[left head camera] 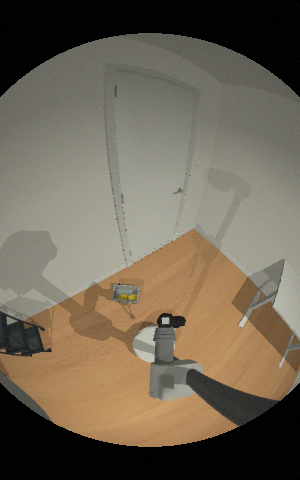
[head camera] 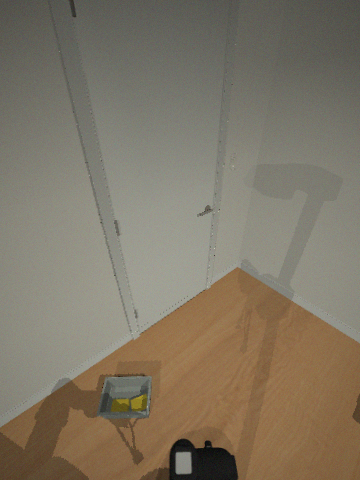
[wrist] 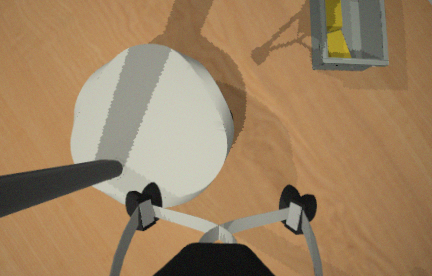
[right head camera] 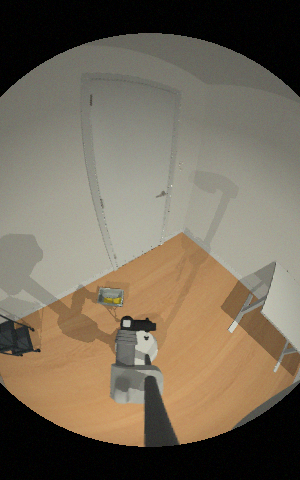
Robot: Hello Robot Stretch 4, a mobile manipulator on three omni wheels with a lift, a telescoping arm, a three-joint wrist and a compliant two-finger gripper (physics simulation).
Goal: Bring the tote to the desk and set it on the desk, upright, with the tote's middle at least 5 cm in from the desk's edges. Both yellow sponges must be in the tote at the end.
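Places are measured from the robot's base along level axes (x ahead, y left, z up), in metres.
Pixels of known places: gripper, between the fingertips: (wrist: 220, 199); robot's base, origin of its link: (left head camera: 152, 342) (wrist: 163, 130) (right head camera: 137, 346).
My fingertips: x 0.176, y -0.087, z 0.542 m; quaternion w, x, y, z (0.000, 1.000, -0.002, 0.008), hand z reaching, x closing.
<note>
Ahead of a thing's pixels: the offset from my fingertips to its middle. "spot": to the spot under its first point. Level surfaces: height alone.
The grey tote @(dx +0.381, dy +0.426, dz -0.510 m) (head camera: 126, 388) (left head camera: 125, 289) (right head camera: 111, 291) (wrist: 369, 27) stands upright on the floor near the wall. Two yellow sponges, one @(dx +0.349, dy +0.468, dz -0.544 m) (head camera: 120, 405) (left head camera: 121, 297) (right head camera: 108, 301) (wrist: 334, 14) and another @(dx +0.362, dy +0.349, dz -0.544 m) (head camera: 139, 402) (left head camera: 131, 297) (right head camera: 117, 301) (wrist: 338, 45), lie side by side in it. My gripper (wrist: 220, 199) is open and empty, pointing down over the floor and the edge of my round base; the tote is apart from it, at the upper right of the wrist view. The fingers are hidden in the head views. The white desk @(dz +0.150 m) (left head camera: 291, 292) (right head camera: 286, 300) shows in part at the right of both side head views.
A black step stool (left head camera: 22, 336) (right head camera: 16, 337) stands at the far left by the wall. A closed door @(spot: dx +1.017, dy +0.196, dz +0.805 m) (head camera: 155, 150) (left head camera: 155, 150) (right head camera: 135, 150) is behind the tote. My white round base (wrist: 185, 115) is on the floor below the gripper. Desk legs stand at the right.
</note>
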